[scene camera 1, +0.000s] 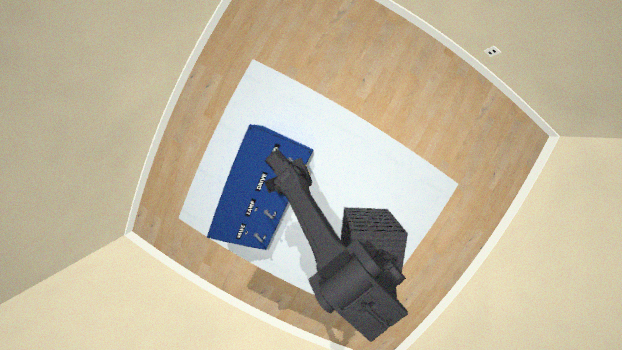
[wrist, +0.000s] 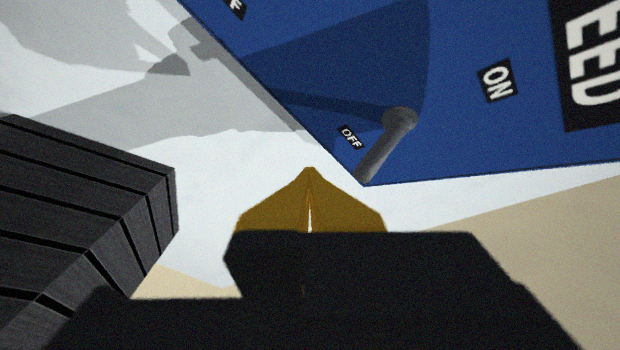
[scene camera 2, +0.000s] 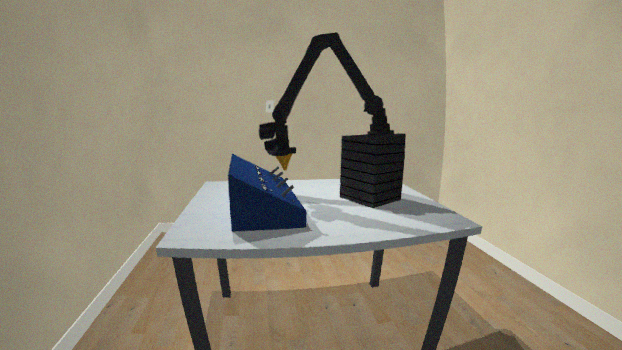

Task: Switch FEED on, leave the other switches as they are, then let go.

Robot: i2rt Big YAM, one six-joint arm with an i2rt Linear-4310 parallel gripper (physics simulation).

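Frame: origin at the arm's base, x ahead, y left, z up, level; centimetres.
Seen in the pictures: gripper, fingertip midpoint: (wrist: 309,174) (scene camera 2: 285,170); arm's base, origin of the base link: (scene camera 2: 380,134).
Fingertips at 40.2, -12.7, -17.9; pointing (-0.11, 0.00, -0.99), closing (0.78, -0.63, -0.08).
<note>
Offsets run from my fingertips to a thing's middle, as dx, dy, dz. "spot": to the spot under its first point. Level surfaces: height alone.
The blue switch panel @(+12.4, +17.5, -5.0) (scene camera 1: 235,175) (scene camera 2: 265,210) (wrist: 465,140) has a sloped face with grey levers. In the wrist view, the FEED lever @(+4.8, -1.2, -0.1) (wrist: 385,145) leans toward its OFF label @(spot: +3.1, -1.2, -3.8) (wrist: 351,137), away from its ON label @(spot: +10.7, -0.6, +0.1) (wrist: 497,80); part of the FEED label @(+13.0, -0.5, +1.3) (wrist: 592,65) shows at the right edge. My gripper (scene camera 2: 285,168) (wrist: 309,174) is shut and empty, its yellow fingertips apart from the FEED lever, left of it in the wrist view. In scene camera 1 the arm hides the fingertips and the FEED lever.
The LAMP lever @(+2.9, +22.7, -0.1) (scene camera 1: 270,214) and VALVE lever @(+1.9, +34.7, -0.1) (scene camera 1: 260,238) stand along the same panel. The DRIVE label @(+12.0, +11.4, +1.3) (scene camera 1: 261,181) shows beside my arm, which hides its lever there. The black ribbed pedestal (scene camera 1: 375,225) (scene camera 2: 372,170) (wrist: 75,200) carries my arm on the white table @(dz -11.5) (scene camera 1: 400,175) (scene camera 2: 200,215).
</note>
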